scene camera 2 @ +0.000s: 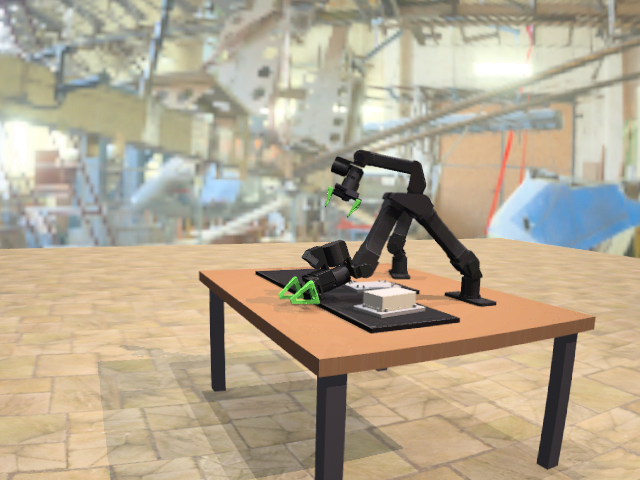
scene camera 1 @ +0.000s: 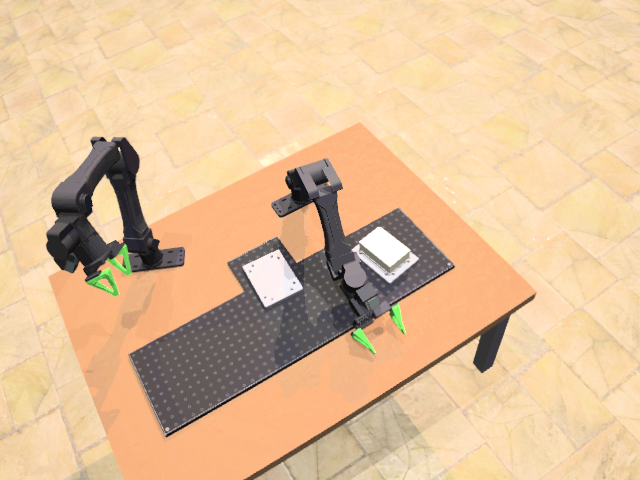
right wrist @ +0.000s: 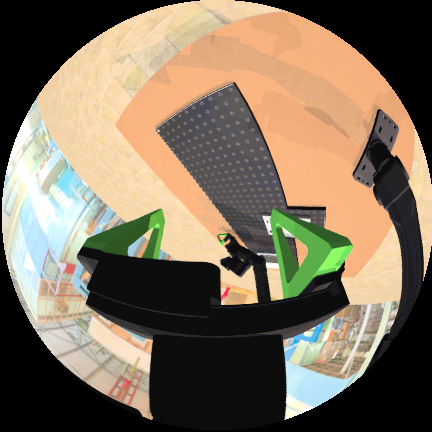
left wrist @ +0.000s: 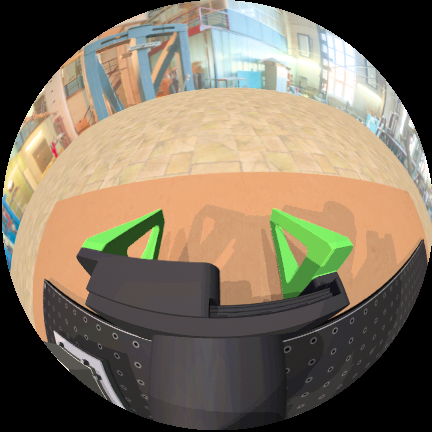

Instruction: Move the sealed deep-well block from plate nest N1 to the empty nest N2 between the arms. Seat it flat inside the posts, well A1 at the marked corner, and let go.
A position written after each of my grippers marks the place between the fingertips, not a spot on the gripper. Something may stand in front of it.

My left gripper (scene camera 2: 284,299) is open, holding nothing. Also in view: a white block (scene camera 1: 379,246). My right gripper (scene camera 1: 123,284) is open, with nothing in its grasp.
The white block also shows in scene camera 2 (scene camera 2: 397,298). My left gripper also shows in scene camera 1 (scene camera 1: 390,344) and in the left wrist view (left wrist: 216,214).
